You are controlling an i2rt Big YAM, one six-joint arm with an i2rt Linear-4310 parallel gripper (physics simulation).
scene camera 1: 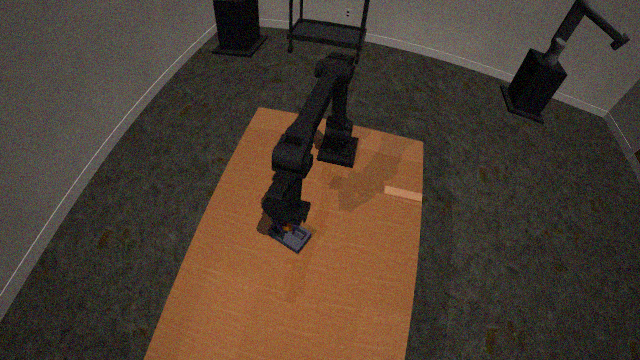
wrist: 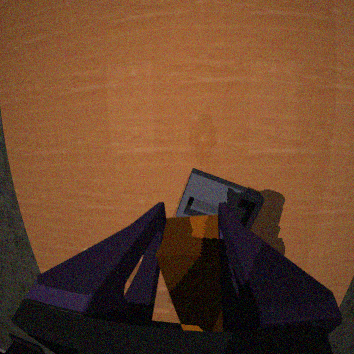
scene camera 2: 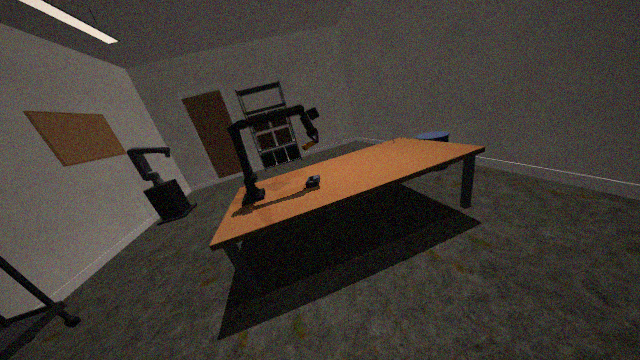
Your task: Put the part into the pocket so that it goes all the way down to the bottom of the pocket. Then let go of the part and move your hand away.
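Where they show: gripper, between the fingertips: [scene camera 1: 287, 231] [wrist: 191, 211] [scene camera 2: 317, 142]; arm's base, origin of its link: [scene camera 1: 338, 147] [scene camera 2: 253, 194].
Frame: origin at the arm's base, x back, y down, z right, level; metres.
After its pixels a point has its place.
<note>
The orange part [scene camera 1: 287, 228] {x -0.563, y -0.258, z 0.052 m} [scene camera 2: 310, 145] {x -0.511, y -0.249, z 0.073 m} [wrist: 192, 255] {x -0.559, y -0.277, z 0.052 m} is held between the purple fingers. My gripper [scene camera 2: 313, 139] {x -0.570, y -0.252, z 0.050 m} [wrist: 191, 211] {x -0.570, y -0.252, z 0.050 m} is shut on the orange part and holds it well above the table. The blue-grey block with the pocket [scene camera 1: 298, 243] {x -0.495, y -0.008, z 0.041 m} [scene camera 2: 313, 181] {x -0.456, y 0.002, z 0.119 m} [wrist: 200, 185] {x -0.500, y -0.008, z 0.052 m} stands on the table, turned at an angle. In the wrist view it lies below and beyond the fingertips, partly hidden by the part and the right finger. Some recess openings show in its top, with a dark shadow over its right side.
The wooden table [scene camera 1: 350, 280] {x -0.574, y 0.028, z -0.173 m} [scene camera 2: 380, 165] {x -0.977, y 0.028, z 0.166 m} [wrist: 125, 100] {x -0.649, y 0.028, z -0.089 m} carries the arm's base [scene camera 1: 338, 150] {x -0.041, y -0.028, z -0.005 m} [scene camera 2: 253, 196] {x -0.007, y -0.008, z 0.058 m}. A pale strip [scene camera 1: 403, 193] lies near the table's right edge in scene camera 1. A second arm on a pedestal [scene camera 1: 537, 80] [scene camera 2: 169, 200] stands away from the table.
</note>
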